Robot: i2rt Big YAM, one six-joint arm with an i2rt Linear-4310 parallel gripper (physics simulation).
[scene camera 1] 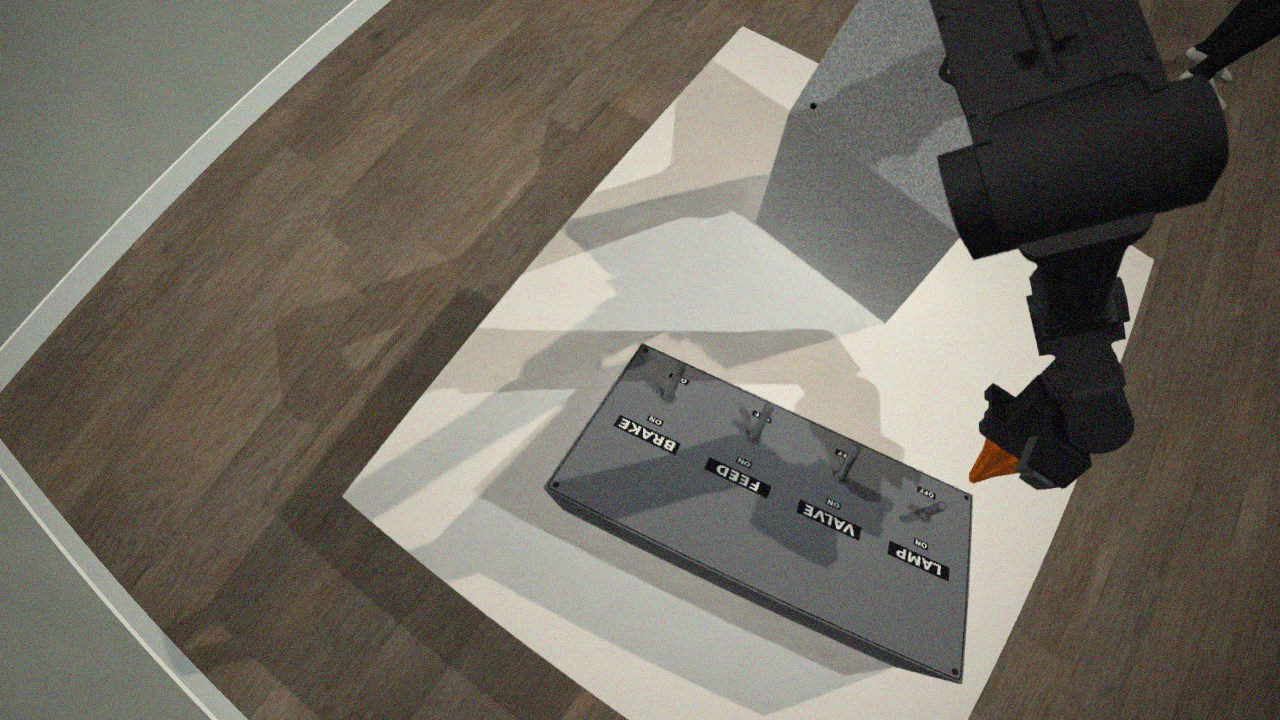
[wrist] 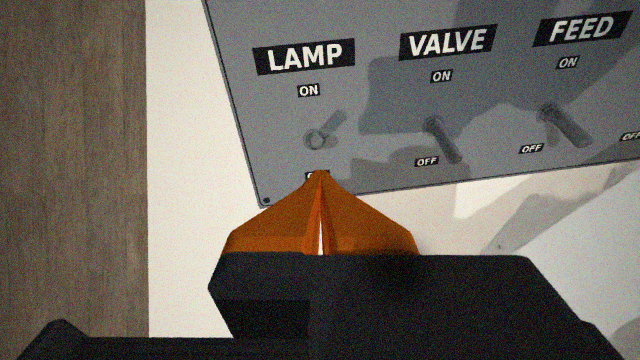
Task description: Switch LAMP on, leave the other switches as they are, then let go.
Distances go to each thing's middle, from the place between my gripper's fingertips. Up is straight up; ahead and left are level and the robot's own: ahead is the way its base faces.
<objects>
The grey switch panel [scene camera 1: 769,518] is 12 cm ahead of my hand, 17 cm to the right of it and 11 cm below it. From my hand the other things lie so: feed lever [wrist: 580,138] 4 cm ahead, 24 cm to the right, 8 cm below.
</objects>
